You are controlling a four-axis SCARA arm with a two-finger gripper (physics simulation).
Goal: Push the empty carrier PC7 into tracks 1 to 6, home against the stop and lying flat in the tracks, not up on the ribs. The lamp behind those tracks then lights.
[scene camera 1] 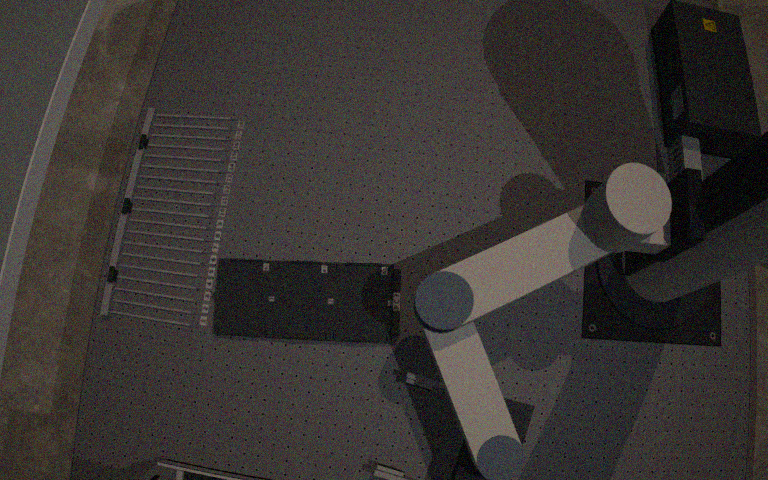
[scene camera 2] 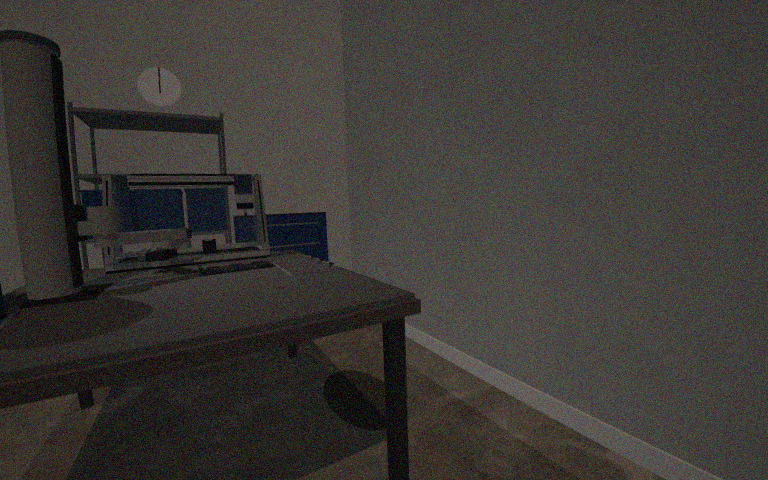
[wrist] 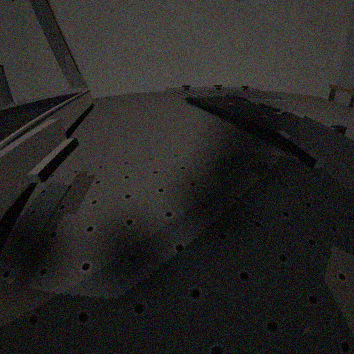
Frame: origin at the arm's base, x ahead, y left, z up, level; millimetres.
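Where they show: gripper, fingertip midpoint: (scene camera 1: 390,423) (scene camera 2: 197,258) (wrist: 177,122); arm's base at its link origin: (scene camera 1: 652,265) (scene camera 2: 56,299).
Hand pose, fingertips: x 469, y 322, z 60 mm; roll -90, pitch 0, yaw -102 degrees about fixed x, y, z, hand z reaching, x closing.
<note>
Each offset is from my fingertips to the top centre of the thing. "spot": to the spot under its first point.
A long dark flat panel, apparently the carrier PC7 @(dx +169, dy -189, dz -17 mm) (scene camera 1: 300,316) (wrist: 240,111), lies on the perforated table. In scene camera 1 its left end is by the label row, right of the lower tracks @(spot: dx +455, dy -246, dz -48 mm) (scene camera 1: 161,251), and its length points along them. The label numbers are unreadable. A pale stop bar @(spot: dx +548, dy -397, dz -31 mm) (scene camera 1: 133,169) runs behind the ribs with three dark lamp blocks, none visibly lit; the lowest lamp @(dx +543, dy -187, dz -26 mm) (scene camera 1: 112,274) is nearest the carrier's line. My gripper (scene camera 1: 410,378) is open and empty, below the carrier's right end in that view, apart from it. Its fingers are hard to make out and do not show in the wrist view.
The forearm (scene camera 1: 475,390) reaches over the table from the elbow. A pale rail (scene camera 1: 209,470) and a small pale block (scene camera 1: 389,470) (wrist: 55,157) lie at the lower edge. The arm's base plate (scene camera 1: 600,316) and a black box @(spot: dx -577, dy -697, dz +68 mm) (scene camera 1: 713,73) stand at the right.
</note>
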